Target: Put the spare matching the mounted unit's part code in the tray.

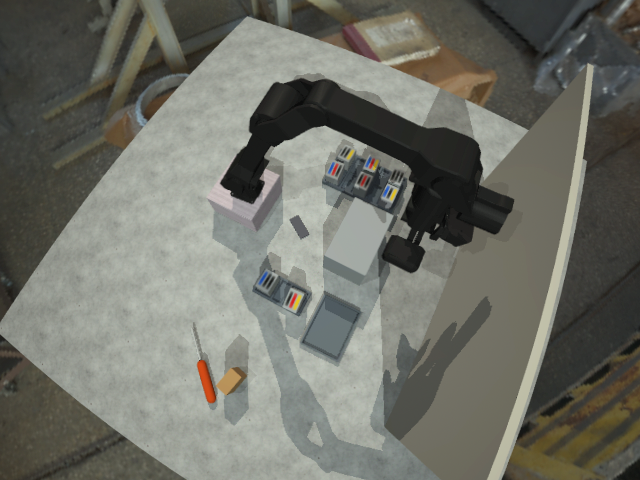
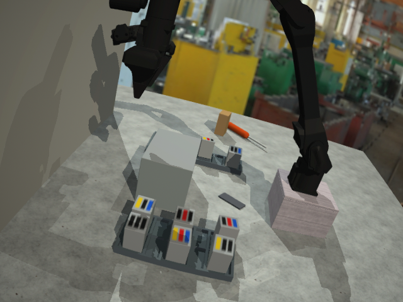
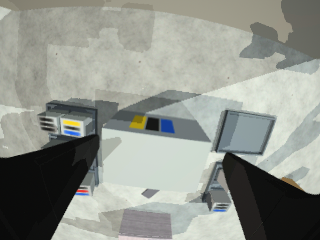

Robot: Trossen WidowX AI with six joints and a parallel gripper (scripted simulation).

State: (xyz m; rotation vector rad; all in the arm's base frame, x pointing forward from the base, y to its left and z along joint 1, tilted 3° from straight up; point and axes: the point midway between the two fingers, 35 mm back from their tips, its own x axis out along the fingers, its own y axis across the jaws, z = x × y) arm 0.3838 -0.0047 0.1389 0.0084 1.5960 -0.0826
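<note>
Right now the spare is 160 mm to the left of my gripper tip, 160 mm below it and 60 mm behind it. From my gripper tip the other things lie so: mounted unit 150 mm below, 90 mm behind, 10 mm to the left; grey tray 200 mm to the right, 200 mm below, 60 mm behind; tall panel 160 mm ahead, 20 mm above, 10 mm to the right.
</note>
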